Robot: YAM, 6 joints.
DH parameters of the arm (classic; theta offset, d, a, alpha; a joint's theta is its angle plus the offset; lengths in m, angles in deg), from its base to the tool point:
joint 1: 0 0.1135 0.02 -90
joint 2: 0 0 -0.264 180
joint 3: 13.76 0 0.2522 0
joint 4: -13.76 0 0.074 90
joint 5: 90 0 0 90
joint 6: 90 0.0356 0 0
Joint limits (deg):
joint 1: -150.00..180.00
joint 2: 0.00..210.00
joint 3: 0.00..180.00
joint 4: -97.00..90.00
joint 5: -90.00..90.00
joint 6: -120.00..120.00
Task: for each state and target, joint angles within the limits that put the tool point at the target. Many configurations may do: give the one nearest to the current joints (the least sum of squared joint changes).
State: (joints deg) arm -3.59 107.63 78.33 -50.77 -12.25 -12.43
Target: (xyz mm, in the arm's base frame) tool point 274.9 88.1 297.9
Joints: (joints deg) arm 15.95 85.06 76.33 -59.59 -14.96 -12.43
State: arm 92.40 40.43 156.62 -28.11 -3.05 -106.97
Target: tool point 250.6 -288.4 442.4
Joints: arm 130.93 13.02 137.33 -57.29 0.58 -106.97
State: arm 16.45 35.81 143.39 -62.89 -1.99 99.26
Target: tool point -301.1 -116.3 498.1
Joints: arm 21.28 25.43 144.56 -67.02 -1.48 99.26
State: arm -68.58 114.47 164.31 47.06 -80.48 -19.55
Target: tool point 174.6 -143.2 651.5
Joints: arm -48.40 116.73 168.10 55.17 -85.87 -19.55
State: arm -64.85 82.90 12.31 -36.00 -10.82 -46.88
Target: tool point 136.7 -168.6 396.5
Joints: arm -53.06 56.57 63.12 -19.77 -12.90 -46.88
